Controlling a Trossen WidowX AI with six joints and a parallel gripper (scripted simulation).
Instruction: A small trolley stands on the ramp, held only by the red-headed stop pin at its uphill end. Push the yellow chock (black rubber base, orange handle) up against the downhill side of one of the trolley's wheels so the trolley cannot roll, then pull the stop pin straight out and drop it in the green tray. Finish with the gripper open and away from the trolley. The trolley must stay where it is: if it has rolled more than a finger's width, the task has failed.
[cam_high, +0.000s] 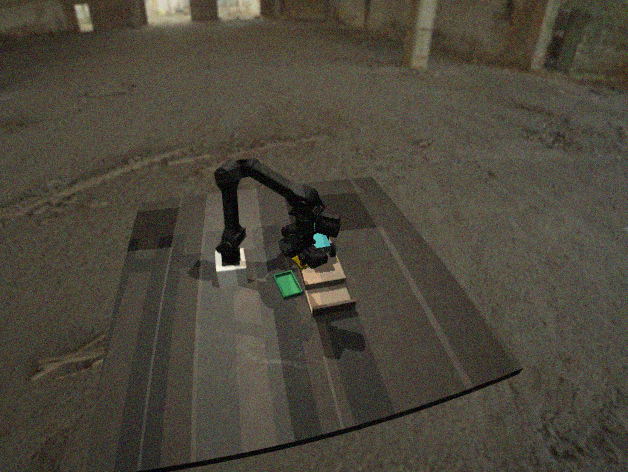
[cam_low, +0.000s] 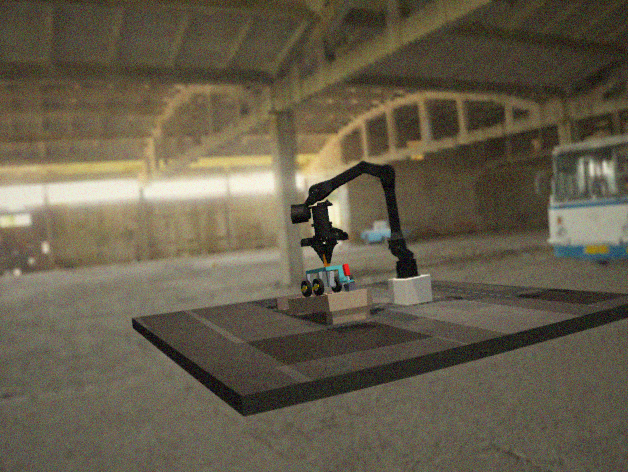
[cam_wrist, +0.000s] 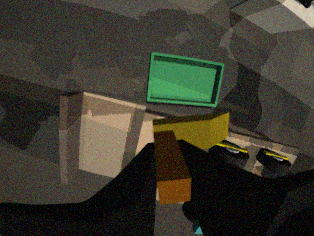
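My gripper tip is now 260 mm to the right of the red-headed stop pin, 50 mm short of it and 30 mm above it. The rest, counted from my gripper tip: green tray 170 mm below, 50 mm to the left, 40 mm behind; yellow chock 20 mm to the left, 10 mm below, 10 mm behind; teal trolley 160 mm to the left, 80 mm ahead, 40 mm below.
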